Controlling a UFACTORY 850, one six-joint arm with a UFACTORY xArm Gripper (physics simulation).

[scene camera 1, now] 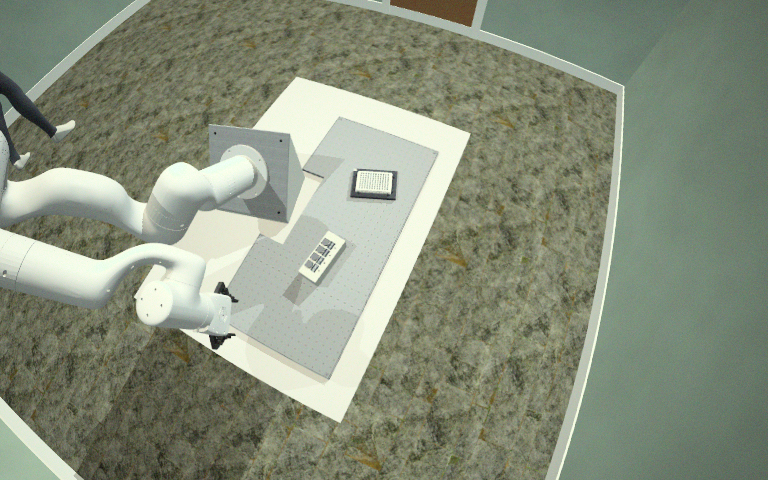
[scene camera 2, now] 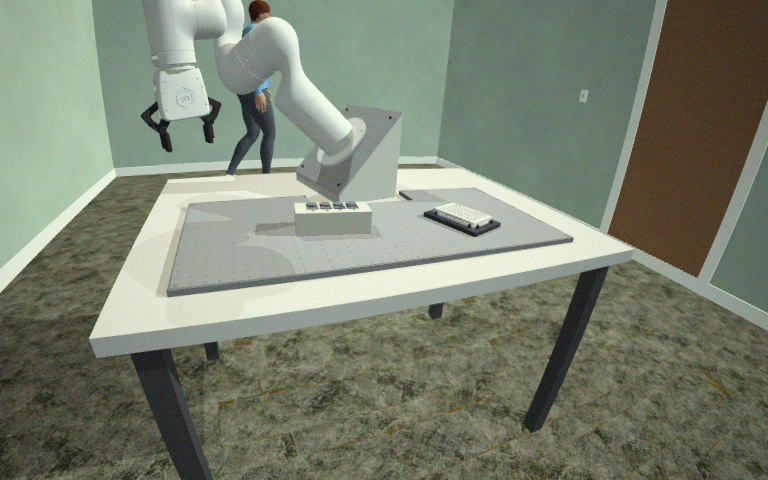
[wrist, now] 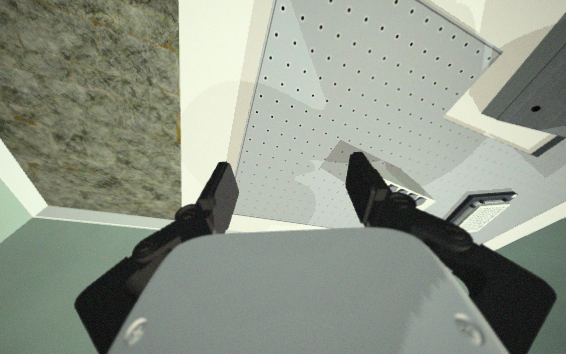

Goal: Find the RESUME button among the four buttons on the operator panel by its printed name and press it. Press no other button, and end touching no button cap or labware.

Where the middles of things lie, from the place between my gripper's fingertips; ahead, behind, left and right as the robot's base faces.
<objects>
Now: the cream operator panel (scene camera 2: 332, 220) 140 mm ahead of my hand, 280 mm to the left of it and 150 mm below it. Round my hand: white well plate (scene camera 2: 460, 214) (210 mm ahead, 610 mm to the left, 160 mm below).
</objects>
